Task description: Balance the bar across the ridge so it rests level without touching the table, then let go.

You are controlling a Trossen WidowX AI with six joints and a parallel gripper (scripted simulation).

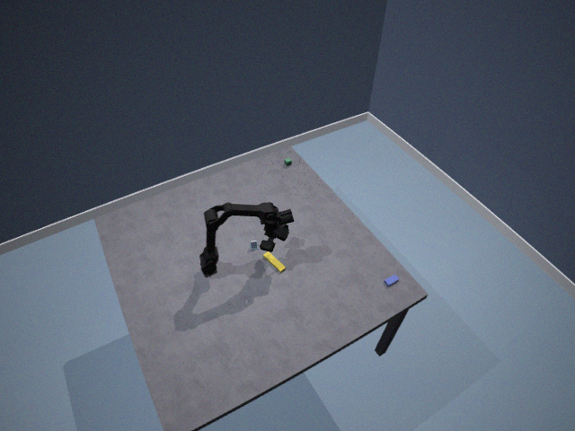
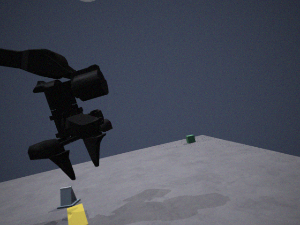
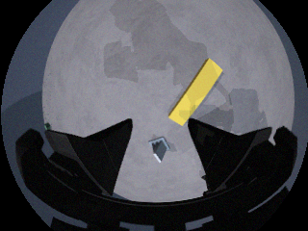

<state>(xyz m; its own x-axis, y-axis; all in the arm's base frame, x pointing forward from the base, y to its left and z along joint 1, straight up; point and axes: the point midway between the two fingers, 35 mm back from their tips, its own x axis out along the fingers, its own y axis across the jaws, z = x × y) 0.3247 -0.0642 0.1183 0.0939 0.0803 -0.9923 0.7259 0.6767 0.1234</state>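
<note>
Now: gripper tip 3 cm past the bar, 6 cm to the left of it and 8 cm above it. The rest, counted from my gripper tip: green cube: 41 cm ahead, 56 cm to the left, 7 cm below; then flat blue block: 41 cm ahead, 44 cm to the right, 8 cm below.
</note>
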